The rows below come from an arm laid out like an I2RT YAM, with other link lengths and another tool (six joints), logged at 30 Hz.
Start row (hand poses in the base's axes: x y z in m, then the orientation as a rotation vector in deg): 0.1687 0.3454 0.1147 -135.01 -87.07 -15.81
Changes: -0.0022 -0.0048 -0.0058 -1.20 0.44 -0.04; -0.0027 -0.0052 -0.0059 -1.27 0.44 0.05; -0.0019 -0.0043 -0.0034 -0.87 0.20 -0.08; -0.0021 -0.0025 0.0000 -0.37 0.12 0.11; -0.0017 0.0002 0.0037 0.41 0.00 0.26; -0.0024 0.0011 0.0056 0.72 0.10 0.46; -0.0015 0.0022 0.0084 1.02 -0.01 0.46; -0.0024 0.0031 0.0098 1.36 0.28 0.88; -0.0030 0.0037 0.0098 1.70 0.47 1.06; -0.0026 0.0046 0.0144 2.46 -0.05 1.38; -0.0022 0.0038 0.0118 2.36 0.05 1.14; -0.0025 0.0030 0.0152 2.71 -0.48 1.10; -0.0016 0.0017 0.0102 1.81 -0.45 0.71; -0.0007 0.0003 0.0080 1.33 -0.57 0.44
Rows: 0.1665 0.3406 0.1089 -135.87 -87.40 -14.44; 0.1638 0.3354 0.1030 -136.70 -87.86 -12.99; 0.1619 0.3311 0.0996 -137.38 -88.09 -12.14; 0.1598 0.3286 0.0996 -137.54 -88.34 -11.70; 0.1581 0.3288 0.1033 -137.01 -88.45 -11.94; 0.1557 0.3299 0.1089 -136.06 -88.61 -12.24; 0.1542 0.3321 0.1173 -134.91 -88.67 -12.89; 0.1518 0.3352 0.1271 -133.08 -88.91 -13.33; 0.1488 0.3389 0.1369 -130.80 -89.08 -13.73; 0.1462 0.3435 0.1513 -127.79 -89.47 -15.19; 0.1440 0.3473 0.1631 -125.03 -89.55 -16.50; 0.1415 0.3503 0.1783 -122.13 -89.66 -18.63; 0.1399 0.3520 0.1885 -120.22 -89.75 -20.18; 0.1392 0.3523 0.1965 -118.91 -89.86 -21.60
